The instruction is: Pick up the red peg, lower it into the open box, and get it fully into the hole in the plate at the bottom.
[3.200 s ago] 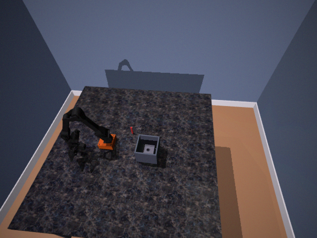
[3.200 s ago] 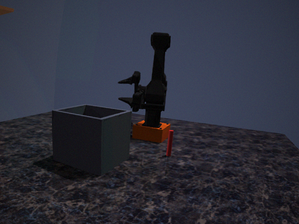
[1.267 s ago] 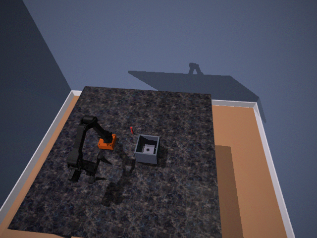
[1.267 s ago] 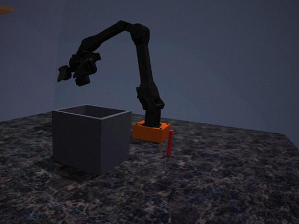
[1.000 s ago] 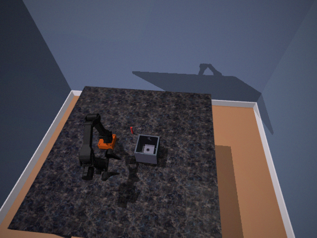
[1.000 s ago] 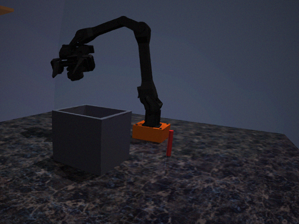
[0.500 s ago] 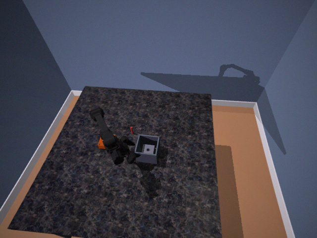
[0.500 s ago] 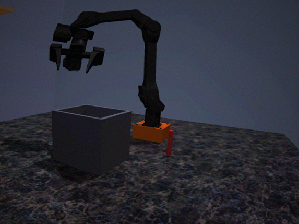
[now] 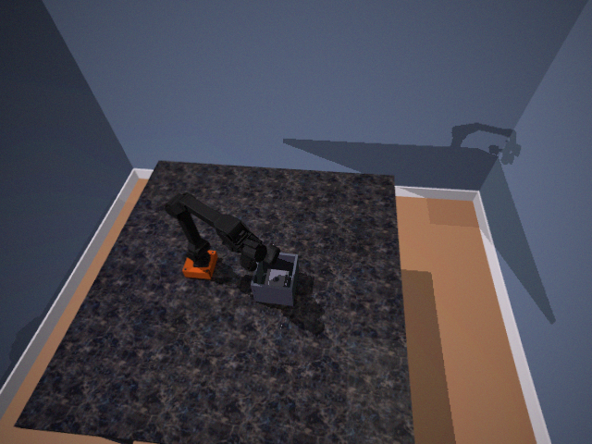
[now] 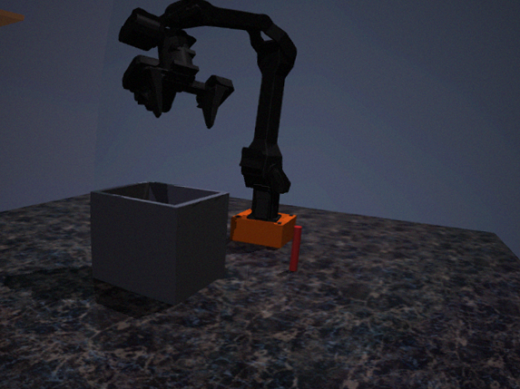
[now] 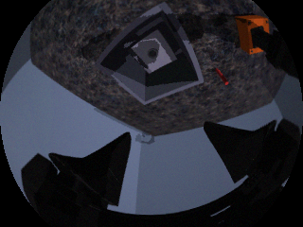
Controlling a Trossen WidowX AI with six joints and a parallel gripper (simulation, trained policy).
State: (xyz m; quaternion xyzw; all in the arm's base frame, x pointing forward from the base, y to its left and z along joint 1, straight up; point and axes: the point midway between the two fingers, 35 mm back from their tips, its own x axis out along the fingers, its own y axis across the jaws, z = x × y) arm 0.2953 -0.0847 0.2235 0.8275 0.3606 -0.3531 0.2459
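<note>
The red peg lies 130 mm behind my gripper tip, 160 mm to the left of it and 210 mm below it. From my gripper tip the other things lie so: plate: 10 mm ahead, 30 mm to the right, 200 mm below.
</note>
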